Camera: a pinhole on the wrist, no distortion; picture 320 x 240 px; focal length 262.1 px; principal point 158.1 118.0 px. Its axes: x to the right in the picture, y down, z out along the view. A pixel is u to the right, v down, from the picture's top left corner.
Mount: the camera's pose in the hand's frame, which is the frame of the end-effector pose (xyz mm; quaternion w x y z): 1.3 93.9 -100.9 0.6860 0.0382 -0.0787 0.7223
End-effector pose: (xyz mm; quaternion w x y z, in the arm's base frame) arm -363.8 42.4 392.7 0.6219 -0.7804 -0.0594 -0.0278
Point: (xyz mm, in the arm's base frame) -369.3 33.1 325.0
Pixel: 138 141
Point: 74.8 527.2 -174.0
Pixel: outside the picture
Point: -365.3 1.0 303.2
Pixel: 209 153
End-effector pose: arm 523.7 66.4 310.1 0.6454 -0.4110 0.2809 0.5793
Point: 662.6 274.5 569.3
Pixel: 32 163
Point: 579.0 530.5 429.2
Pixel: 115 38
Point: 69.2 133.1 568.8
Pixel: outside the picture
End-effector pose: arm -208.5 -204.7 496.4 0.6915 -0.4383 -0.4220 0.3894
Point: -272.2 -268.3 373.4
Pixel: outside the picture
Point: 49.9 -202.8 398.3
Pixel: behind the camera
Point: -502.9 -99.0 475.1
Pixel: 208 109
